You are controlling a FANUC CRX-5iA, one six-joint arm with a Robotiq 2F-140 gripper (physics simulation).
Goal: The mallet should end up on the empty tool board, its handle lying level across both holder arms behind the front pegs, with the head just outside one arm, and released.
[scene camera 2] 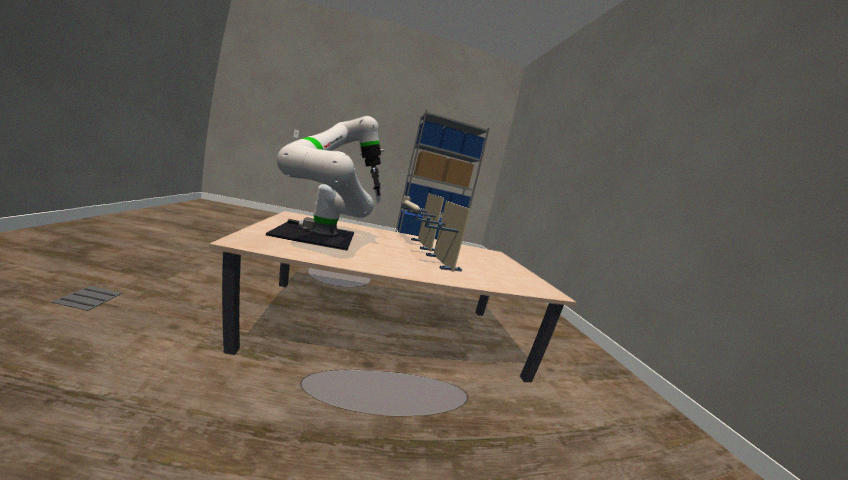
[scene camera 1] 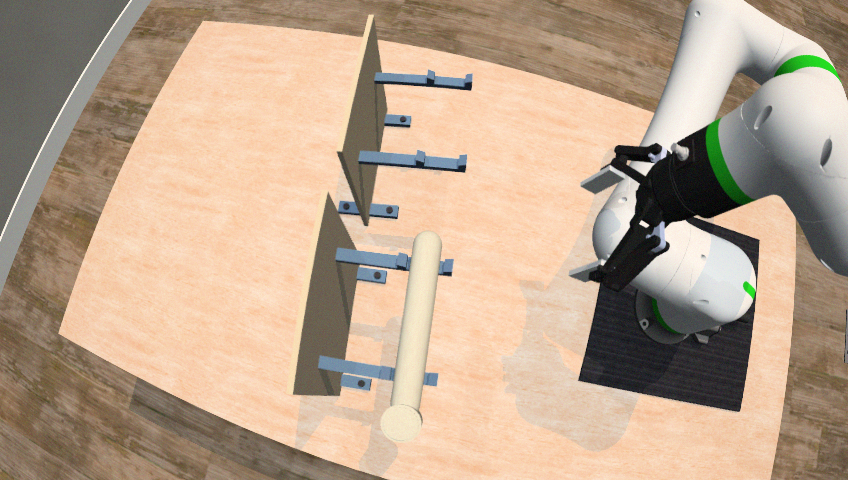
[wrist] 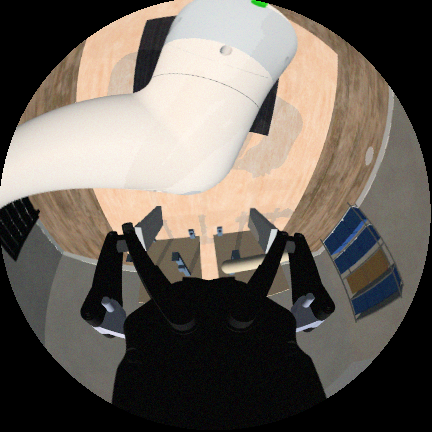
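The cream mallet [scene camera 1: 417, 321] [scene camera 2: 411, 205] [wrist: 244, 264] lies with its handle across both blue arms of one upright tool board [scene camera 1: 324, 321] [wrist: 229, 246], between the middle and front pegs. Its head [scene camera 1: 401, 422] is just outside the lower arm in scene camera 1. The empty tool board [scene camera 1: 361, 107] [scene camera 2: 453, 237] [wrist: 189, 246] stands beside it, with two bare blue holder arms [scene camera 1: 404, 78] [scene camera 1: 389, 158], each with a middle and a front peg. My gripper [scene camera 1: 593, 226] [scene camera 2: 378, 197] [wrist: 205, 216] is open and empty, above the table on the arms' peg side, apart from both boards and the mallet.
The boards stand on blue feet on the wooden table [scene camera 1: 208, 178] [scene camera 2: 505, 280]. The robot base is on a black mat [scene camera 1: 612, 362] [scene camera 2: 285, 235] [wrist: 147, 45]. My folded arm hangs over that side. A shelf rack [scene camera 2: 457, 121] with blue and brown boxes stands beyond the table.
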